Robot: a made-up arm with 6 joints. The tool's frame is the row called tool.
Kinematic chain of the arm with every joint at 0, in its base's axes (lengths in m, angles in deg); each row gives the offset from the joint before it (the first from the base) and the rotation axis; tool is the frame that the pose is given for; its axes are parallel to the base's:
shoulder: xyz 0 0 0.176 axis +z
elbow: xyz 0 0.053 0 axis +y
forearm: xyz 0 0 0.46 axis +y
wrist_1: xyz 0 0 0.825 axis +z
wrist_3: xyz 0 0 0 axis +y
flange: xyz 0 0 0.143 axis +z
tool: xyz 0 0 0
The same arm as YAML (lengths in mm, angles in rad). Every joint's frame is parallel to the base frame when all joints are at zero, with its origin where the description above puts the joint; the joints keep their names.
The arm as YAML. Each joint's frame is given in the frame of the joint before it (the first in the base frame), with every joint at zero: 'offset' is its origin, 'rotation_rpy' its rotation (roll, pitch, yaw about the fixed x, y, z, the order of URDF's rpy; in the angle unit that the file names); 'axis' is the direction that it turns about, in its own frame. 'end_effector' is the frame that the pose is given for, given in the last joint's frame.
length_unit: mm
angle_unit: rad
chain:
  - id: shoulder
    offset: [0.0, 0.0, 176.0]
    rotation_rpy: [0.0, 0.0, 0.0]
    axis: "+z"
  - id: elbow
    offset: [0.0, 53.0, 0.0]
    rotation_rpy: [0.0, 0.0, 0.0]
    axis: "+y"
  - id: forearm
    offset: [0.0, 0.0, 460.0]
    rotation_rpy: [0.0, 0.0, 0.0]
    axis: "+y"
  - id: wrist_1
    offset: [0.0, 0.0, 825.0]
    rotation_rpy: [0.0, 0.0, 0.0]
    axis: "+z"
  - id: wrist_3
    offset: [0.0, 0.0, 0.0]
    rotation_rpy: [0.0, 0.0, 0.0]
    axis: "+y"
  - id: flange
    offset: [0.0, 0.0, 143.0]
    rotation_rpy: [0.0, 0.0, 0.0]
    axis: "+z"
end_effector:
  offset: [0.0, 0.0, 0.0]
  rotation_rpy: [0.0, 0.0, 0.0]

